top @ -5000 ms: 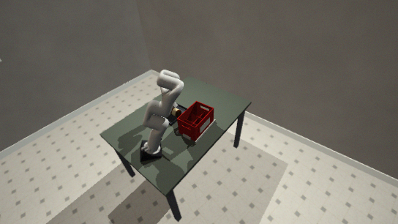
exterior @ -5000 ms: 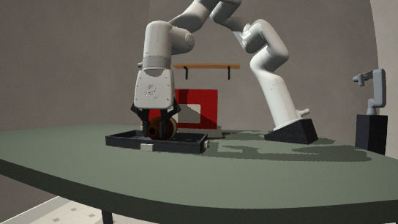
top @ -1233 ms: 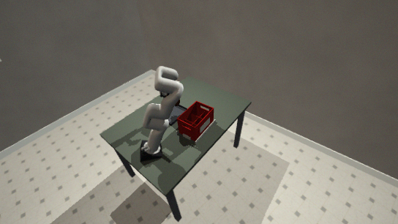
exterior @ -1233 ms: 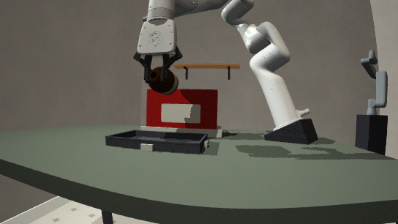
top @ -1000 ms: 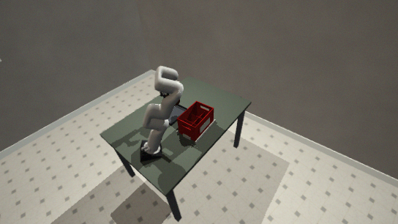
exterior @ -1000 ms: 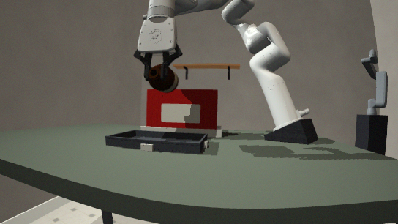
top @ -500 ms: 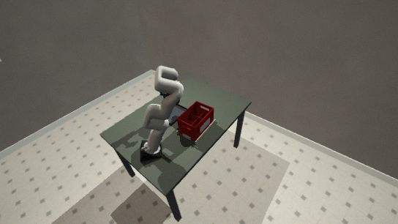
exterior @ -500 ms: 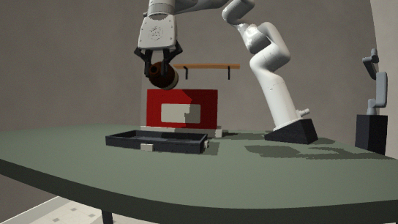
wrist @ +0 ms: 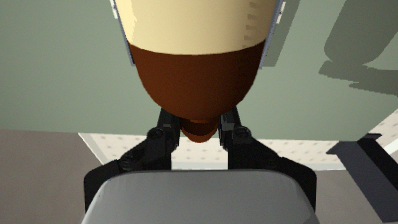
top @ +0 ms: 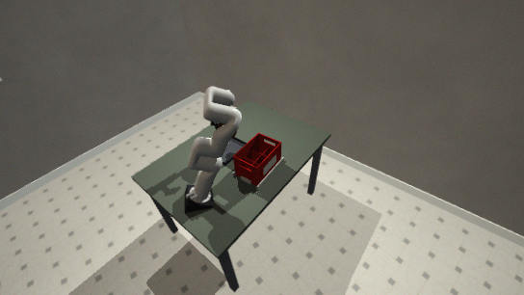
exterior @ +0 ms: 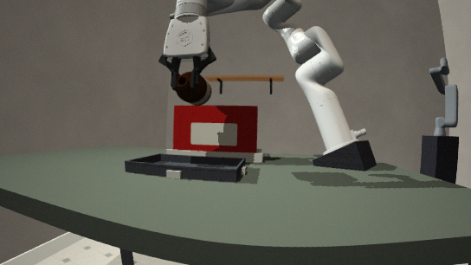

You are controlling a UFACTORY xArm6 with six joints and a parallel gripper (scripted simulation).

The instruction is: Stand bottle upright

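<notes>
My gripper is now 5 cm to the left of the brown bottle and 1 cm short of it. From my hand the other things lie so: dark tray: 19 cm below, 5 cm to the right; crate: 35 cm to the right, 12 cm below, 1 cm ahead.
</notes>
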